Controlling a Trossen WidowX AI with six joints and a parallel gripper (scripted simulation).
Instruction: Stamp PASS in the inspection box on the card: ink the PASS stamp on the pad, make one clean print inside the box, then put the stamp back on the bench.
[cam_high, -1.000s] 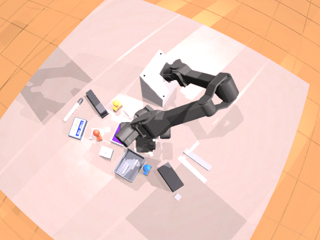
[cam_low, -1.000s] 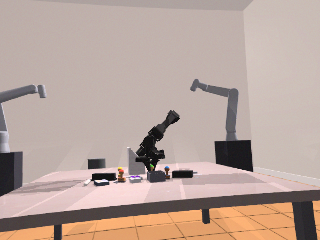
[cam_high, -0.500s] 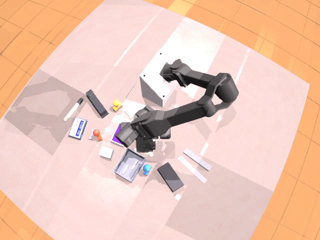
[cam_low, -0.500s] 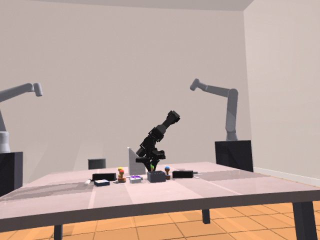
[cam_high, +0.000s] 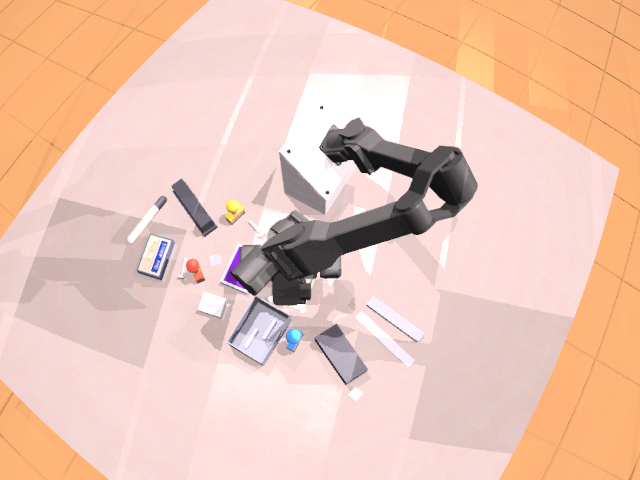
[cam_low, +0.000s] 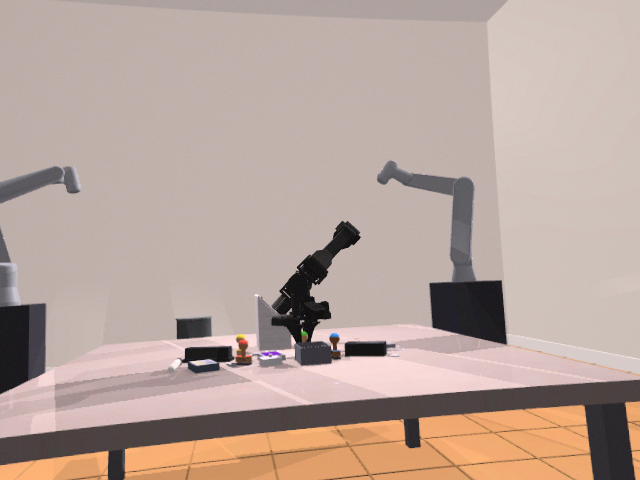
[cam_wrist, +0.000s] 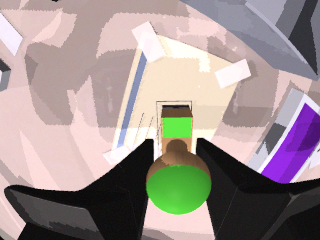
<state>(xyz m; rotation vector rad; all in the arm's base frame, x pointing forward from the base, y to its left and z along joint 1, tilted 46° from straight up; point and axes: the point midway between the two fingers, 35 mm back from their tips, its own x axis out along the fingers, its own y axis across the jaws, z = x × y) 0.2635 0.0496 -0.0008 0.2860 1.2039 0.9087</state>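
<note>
The green-knobbed stamp is right at my gripper tip. Also, from my gripper tip: blue-knobbed stamp: 12 cm ahead, 6 cm to the left; then purple ink pad: 10 cm to the right, 3 cm ahead, 2 cm below; then taped card: 2 cm below, 1 cm to the left, 1 cm ahead.
</note>
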